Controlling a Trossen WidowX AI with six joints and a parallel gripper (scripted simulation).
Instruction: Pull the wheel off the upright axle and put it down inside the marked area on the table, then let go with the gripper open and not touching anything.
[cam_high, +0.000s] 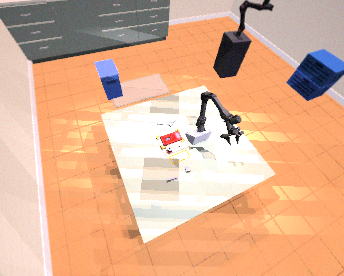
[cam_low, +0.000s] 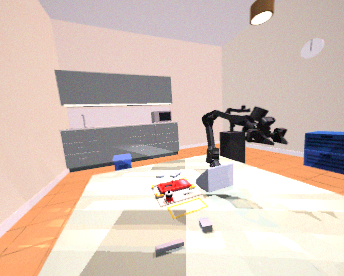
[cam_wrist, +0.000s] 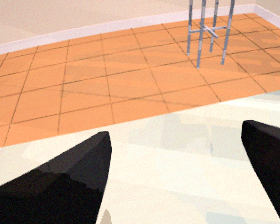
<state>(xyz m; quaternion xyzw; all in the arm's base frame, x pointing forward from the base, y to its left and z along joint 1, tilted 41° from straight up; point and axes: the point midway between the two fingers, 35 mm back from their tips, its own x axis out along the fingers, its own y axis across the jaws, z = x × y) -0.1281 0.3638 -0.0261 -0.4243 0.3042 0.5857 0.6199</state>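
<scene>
Now: the wheel 45 cm ahead of my gripper tip, 24 cm to the right of it and 27 cm below it.
</scene>
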